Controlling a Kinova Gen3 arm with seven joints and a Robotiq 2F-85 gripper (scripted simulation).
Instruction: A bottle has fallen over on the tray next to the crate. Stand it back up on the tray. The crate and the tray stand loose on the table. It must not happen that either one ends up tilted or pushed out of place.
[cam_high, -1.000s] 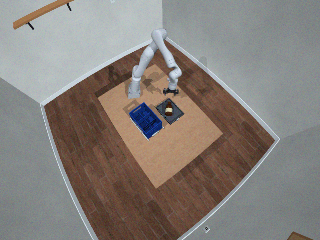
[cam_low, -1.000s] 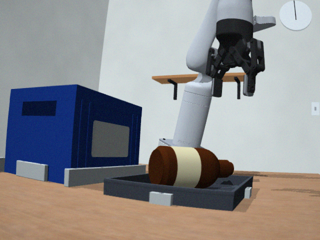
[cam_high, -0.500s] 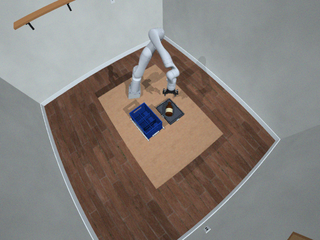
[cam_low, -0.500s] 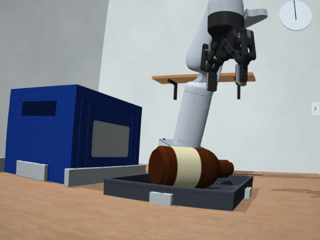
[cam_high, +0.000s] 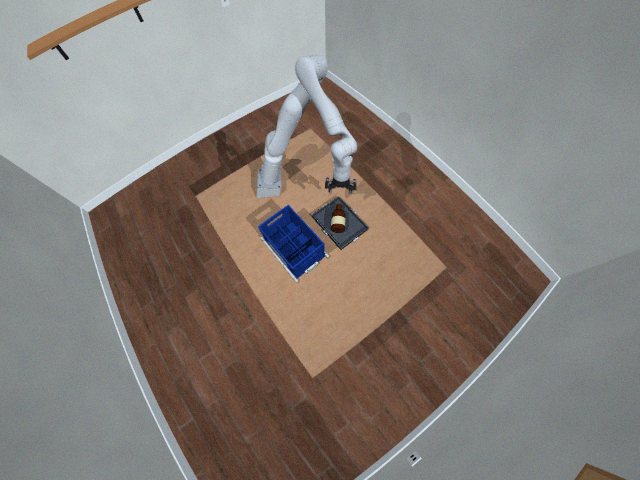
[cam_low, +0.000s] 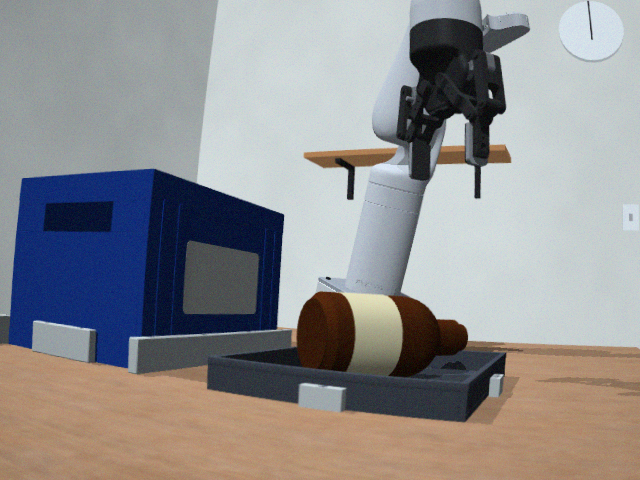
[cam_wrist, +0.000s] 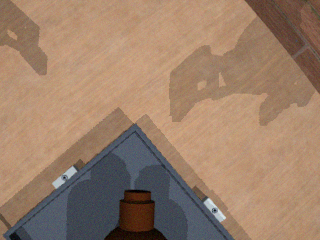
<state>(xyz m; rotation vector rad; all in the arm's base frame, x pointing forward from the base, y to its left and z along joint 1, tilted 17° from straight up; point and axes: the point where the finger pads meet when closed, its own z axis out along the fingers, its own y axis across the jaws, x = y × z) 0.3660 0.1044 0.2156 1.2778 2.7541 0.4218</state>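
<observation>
Now: hand 3 cm short of the brown bottle, 4 cm to the left of it and 16 cm above it. Round my hand: blue crate: 1 cm behind, 32 cm to the right, 12 cm below; then tray: 5 cm ahead, 4 cm to the right, 19 cm below.
</observation>
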